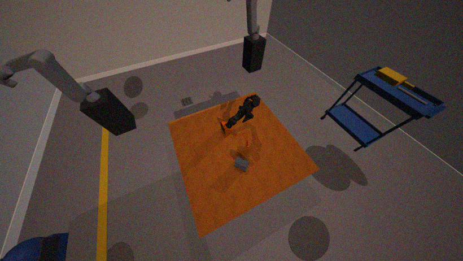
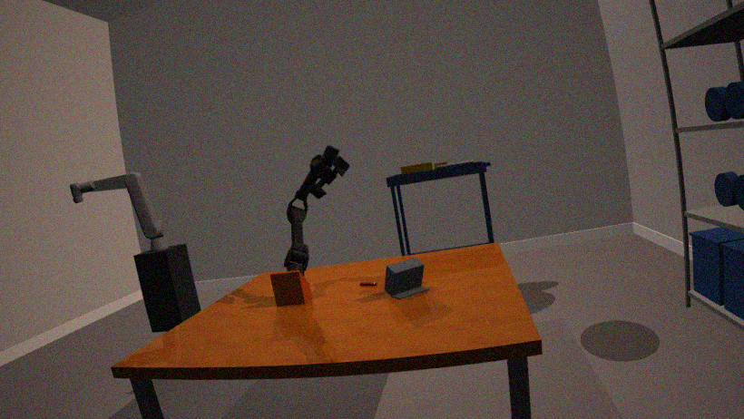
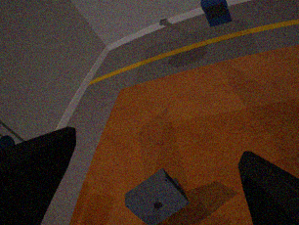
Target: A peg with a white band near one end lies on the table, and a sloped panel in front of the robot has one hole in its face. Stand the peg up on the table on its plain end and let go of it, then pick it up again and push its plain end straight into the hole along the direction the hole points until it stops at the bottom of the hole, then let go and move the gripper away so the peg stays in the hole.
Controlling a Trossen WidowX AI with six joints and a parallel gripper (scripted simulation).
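Now: the red peg 43 cm below my gripper tip, 9 cm to the left of it and 7 cm ahead of it. Round my gripper tip: grey sloped panel 38 cm below, 22 cm ahead, 8 cm to the right.
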